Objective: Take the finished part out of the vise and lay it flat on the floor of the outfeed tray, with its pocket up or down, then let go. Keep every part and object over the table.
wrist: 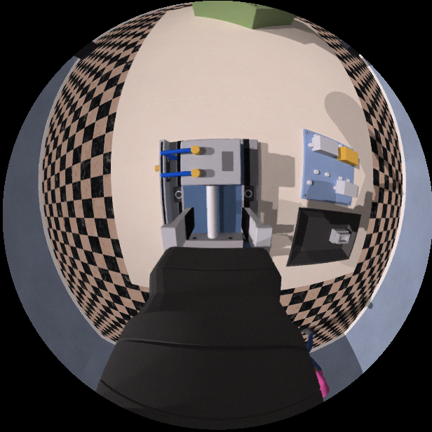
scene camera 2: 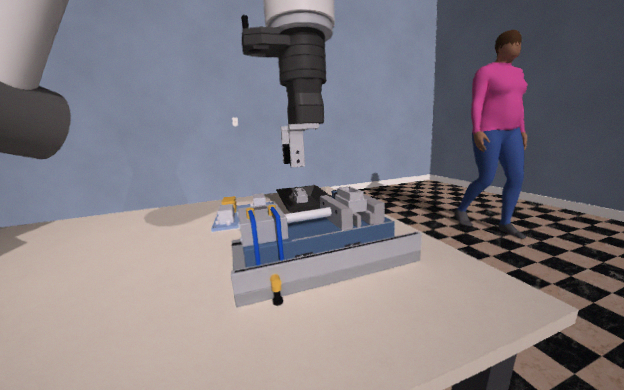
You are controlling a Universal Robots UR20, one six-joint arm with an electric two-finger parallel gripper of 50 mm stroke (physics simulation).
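Places are measured from the arm's base along level axes (x ahead, y left, z up), in centimetres.
Where they show: gripper, fingertip midpoint: (scene camera 2: 293,164).
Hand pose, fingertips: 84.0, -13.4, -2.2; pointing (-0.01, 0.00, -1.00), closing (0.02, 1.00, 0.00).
Observation:
Each offset is from my fingertips to the top centre of the thing, as dx, dy, dz. "spot": to the spot under its first point.
The finished part {+9.8, -1.4, -5.3} (scene camera 2: 351,197), a light grey stepped block, sits in the jaws at the right end of the vise {+3.0, -1.7, -6.8} (scene camera 2: 320,244) (wrist: 228,210) in the scene view. In the wrist view the part is hidden behind the gripper body. My gripper (scene camera 2: 293,164) (wrist: 217,217) is open and empty, pointing down high above the vise. Its fingers stand on either side of the vise's white rod in the wrist view. The outfeed tray (scene camera 2: 286,196) (wrist: 310,240) is black and lies behind the vise, right of it in the wrist view. Another grey part {+9.8, +32.9, -12.1} (scene camera 2: 300,195) (wrist: 340,236) lies in it.
A blue plate {spot: -14.6, +20.1, -16.0} (scene camera 2: 220,227) (wrist: 317,160) with grey and yellow blocks lies beside the tray. Blue hoses with yellow ends {spot: -8.4, -8.4, -8.4} (scene camera 2: 254,237) (wrist: 177,174) run over the vise's left block. A green block (wrist: 240,12) stands at the far table end. A person (scene camera 2: 500,100) stands beyond the table.

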